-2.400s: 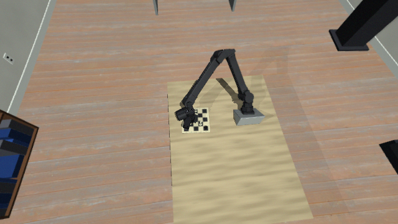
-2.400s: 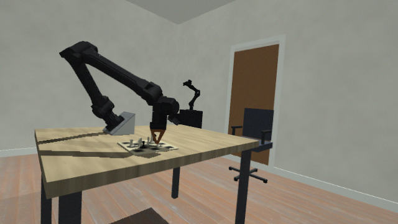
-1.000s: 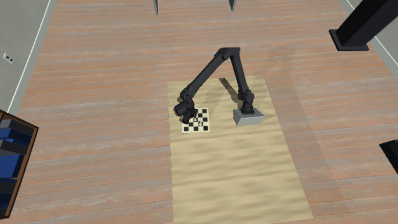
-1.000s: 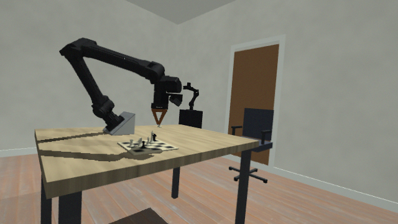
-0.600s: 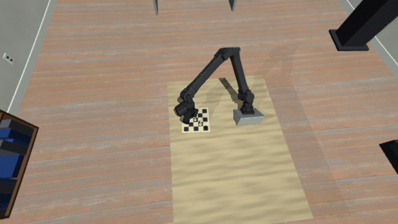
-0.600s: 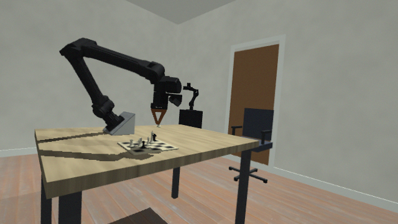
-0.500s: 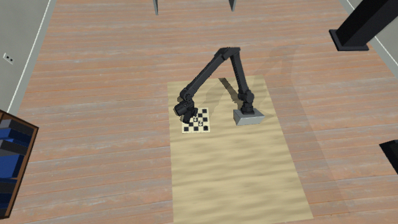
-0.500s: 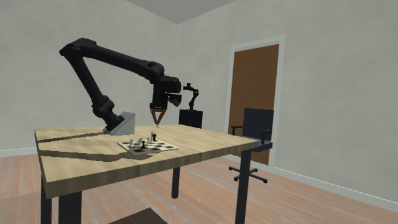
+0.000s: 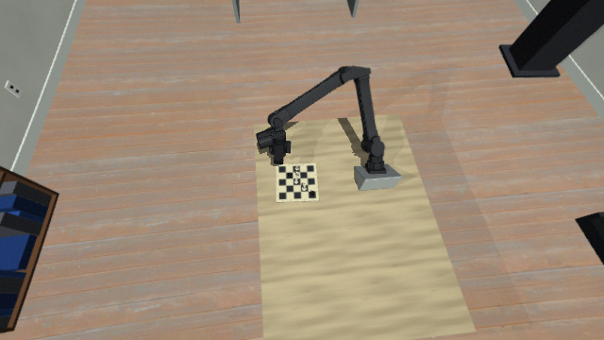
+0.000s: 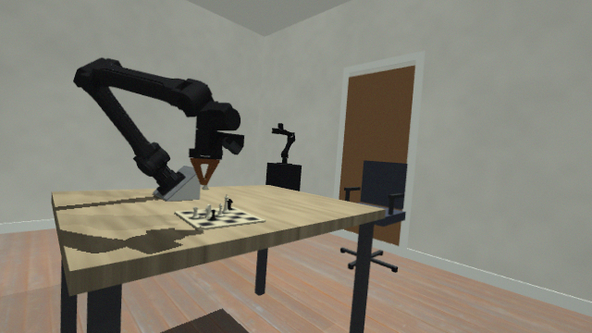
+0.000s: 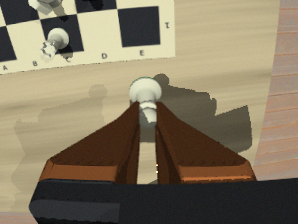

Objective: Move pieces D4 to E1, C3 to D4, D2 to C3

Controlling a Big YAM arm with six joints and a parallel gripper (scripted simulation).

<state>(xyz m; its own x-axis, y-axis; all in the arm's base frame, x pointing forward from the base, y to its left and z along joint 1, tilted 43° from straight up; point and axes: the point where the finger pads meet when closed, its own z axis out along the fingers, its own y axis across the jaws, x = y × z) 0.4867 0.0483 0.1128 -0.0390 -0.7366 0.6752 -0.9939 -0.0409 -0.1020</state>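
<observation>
My hand is 110 mm above the black pawn, 50 mm to the right of it and 50 mm past it. Also, from my hand: small chessboard (130 mm below, 90 mm to the left, 80 mm behind).
</observation>
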